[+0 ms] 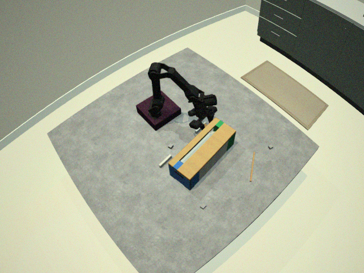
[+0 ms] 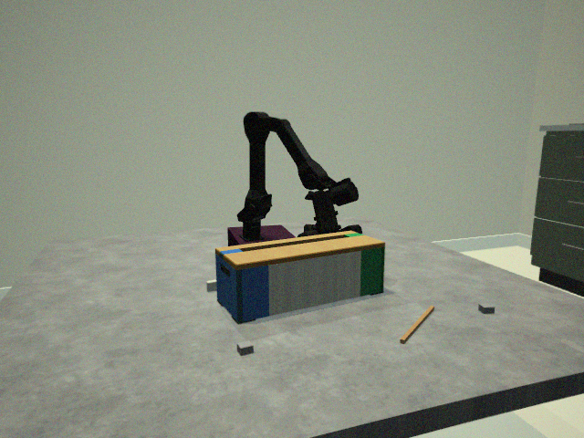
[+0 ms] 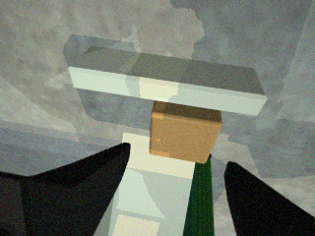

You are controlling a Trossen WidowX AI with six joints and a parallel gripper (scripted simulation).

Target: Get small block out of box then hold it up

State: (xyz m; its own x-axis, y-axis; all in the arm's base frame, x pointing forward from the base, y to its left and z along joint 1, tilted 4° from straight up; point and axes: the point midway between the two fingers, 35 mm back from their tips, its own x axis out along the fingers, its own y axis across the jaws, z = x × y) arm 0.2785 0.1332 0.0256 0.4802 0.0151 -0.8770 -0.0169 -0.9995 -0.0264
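Now: the tan block 20 mm behind my gripper tip and 10 mm below it. From my gripper tip the other things lie so: orange stick: 350 mm ahead, 30 mm to the right, 30 mm below; box: 170 mm to the right, 60 mm ahead, 30 mm above.
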